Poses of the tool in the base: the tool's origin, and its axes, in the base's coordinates. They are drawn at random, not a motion.
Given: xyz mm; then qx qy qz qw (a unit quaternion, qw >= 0).
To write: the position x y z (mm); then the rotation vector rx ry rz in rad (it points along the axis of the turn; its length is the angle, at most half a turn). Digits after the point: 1 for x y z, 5 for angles.
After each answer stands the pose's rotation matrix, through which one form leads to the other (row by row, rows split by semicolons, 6 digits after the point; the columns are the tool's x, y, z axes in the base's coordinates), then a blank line. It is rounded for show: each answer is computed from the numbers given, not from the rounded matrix.
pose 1, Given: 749.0 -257.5 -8.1 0.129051 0.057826 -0.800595 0.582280
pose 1, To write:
749.0 -257.5 -8.1 0.30137 0.13504 -1.86959
-0.288592 0.947266 -0.139293; -0.917416 -0.315213 -0.242878; -0.273977 0.057697 0.960004

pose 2, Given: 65.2 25.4 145.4 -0.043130 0.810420 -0.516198 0.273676
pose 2, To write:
65.2 25.4 145.4 -0.11601 2.17992 -1.38850
-0.846482 0.212635 0.488112; -0.352449 0.463359 -0.813067; -0.399058 -0.860282 -0.317282

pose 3, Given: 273.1 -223.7 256.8 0.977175 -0.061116 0.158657 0.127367
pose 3, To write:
273.1 -223.7 256.8 2.84345 -0.17784 0.46167
0.942186 -0.159857 0.294503; -0.079027 -0.960085 -0.268313; 0.325639 0.229527 -0.917211

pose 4, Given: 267.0 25.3 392.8 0.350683 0.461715 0.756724 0.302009
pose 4, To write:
267.0 25.3 392.8 0.92995 1.22439 2.00670
-0.571624 -0.133244 0.809625; 0.780906 -0.391220 0.486963; 0.251856 0.910601 0.327681

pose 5, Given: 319.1 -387.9 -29.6 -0.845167 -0.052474 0.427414 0.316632
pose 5, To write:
319.1 -387.9 -29.6 -2.22507 -0.13815 1.12525
0.629127 -0.181967 -0.755703; 0.359365 -0.793981 0.490358; -0.689243 -0.580070 -0.434123

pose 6, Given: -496.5 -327.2 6.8 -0.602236 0.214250 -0.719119 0.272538
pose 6, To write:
-496.5 -327.2 6.8 -1.62087 0.57664 -1.93545
-0.126070 0.133916 0.982941; -0.650032 -0.759640 0.020122; 0.749376 -0.636407 0.182818

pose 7, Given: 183.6 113.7 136.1 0.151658 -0.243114 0.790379 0.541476
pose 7, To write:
183.6 113.7 136.1 0.36028 -0.57754 1.87763
-0.367607 -0.929683 -0.023546; 0.782202 -0.295398 -0.548543; 0.503015 -0.220066 0.835791

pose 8, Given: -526.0 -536.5 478.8 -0.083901 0.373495 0.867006 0.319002
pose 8, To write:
-526.0 -536.5 478.8 -0.22063 0.98215 2.27990
-0.782397 -0.615827 0.092806; 0.490480 -0.517478 0.701174; -0.383777 0.594116 0.706924

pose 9, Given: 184.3 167.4 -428.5 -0.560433 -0.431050 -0.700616 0.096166
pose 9, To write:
184.3 167.4 -428.5 -1.66039 -1.27707 -2.07571
-0.353334 0.617900 0.702392; 0.348398 -0.609896 0.711790; 0.868201 0.496212 0.000221

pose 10, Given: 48.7 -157.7 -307.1 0.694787 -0.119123 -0.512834 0.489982
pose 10, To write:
48.7 -157.7 -307.1 1.68765 -0.28935 -1.24568
0.445622 0.337029 -0.829357; -0.668089 -0.491455 -0.558685; -0.595884 0.803047 0.006162

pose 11, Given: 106.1 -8.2 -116.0 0.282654 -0.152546 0.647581 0.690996
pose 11, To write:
106.1 -8.2 -116.0 0.63184 -0.34100 1.44759
0.114737 -0.981187 0.155265; 0.808716 0.001491 -0.588197; 0.576900 0.193054 0.793673

